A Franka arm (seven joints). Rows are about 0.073 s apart.
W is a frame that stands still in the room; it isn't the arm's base.
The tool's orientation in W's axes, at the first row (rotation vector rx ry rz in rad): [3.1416, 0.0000, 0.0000]
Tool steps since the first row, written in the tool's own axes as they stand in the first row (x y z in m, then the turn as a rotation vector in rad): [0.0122, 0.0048, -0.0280, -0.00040, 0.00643, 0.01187]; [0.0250, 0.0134, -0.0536, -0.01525, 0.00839, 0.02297]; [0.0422, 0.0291, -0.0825, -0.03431, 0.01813, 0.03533]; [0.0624, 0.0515, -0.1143, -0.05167, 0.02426, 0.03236]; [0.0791, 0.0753, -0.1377, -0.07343, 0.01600, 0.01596]
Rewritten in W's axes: [0.0122, -0.0048, 0.0280, -0.00040, -0.00643, -0.01187]; [0.0250, -0.0134, 0.0536, -0.01525, -0.00839, -0.02297]; [0.0422, -0.0291, 0.0825, -0.03431, -0.01813, -0.03533]; [0.0624, -0.0515, 0.1143, -0.05167, -0.02426, -0.03236]; [0.0791, -0.0753, 0.1377, -0.07343, -0.01600, -0.01596]
